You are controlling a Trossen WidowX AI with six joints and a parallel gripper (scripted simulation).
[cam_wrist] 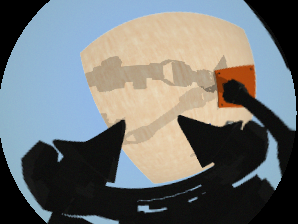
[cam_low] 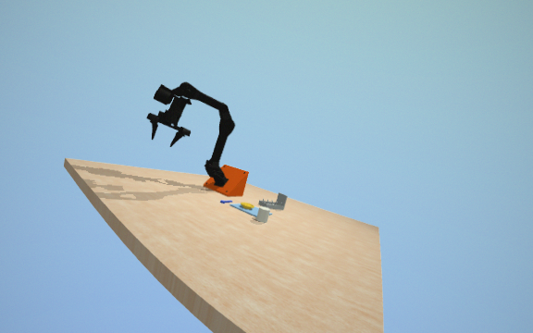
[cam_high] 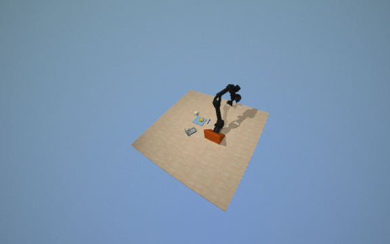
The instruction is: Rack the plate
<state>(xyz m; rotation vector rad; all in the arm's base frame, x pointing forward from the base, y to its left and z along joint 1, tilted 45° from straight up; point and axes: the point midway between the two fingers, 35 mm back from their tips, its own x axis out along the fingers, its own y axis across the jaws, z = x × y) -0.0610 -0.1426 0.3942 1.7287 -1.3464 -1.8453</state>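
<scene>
Now: gripper tip 350 mm short of the yellow plate, 240 mm to the right of it and 170 mm above it. Round my gripper tip: white cup (470 mm ahead, 170 mm to the left, 160 mm below); then small blue object (250 mm ahead, 210 mm to the left, 180 mm below); then light blue mat (370 mm ahead, 250 mm to the left, 180 mm below).
</scene>
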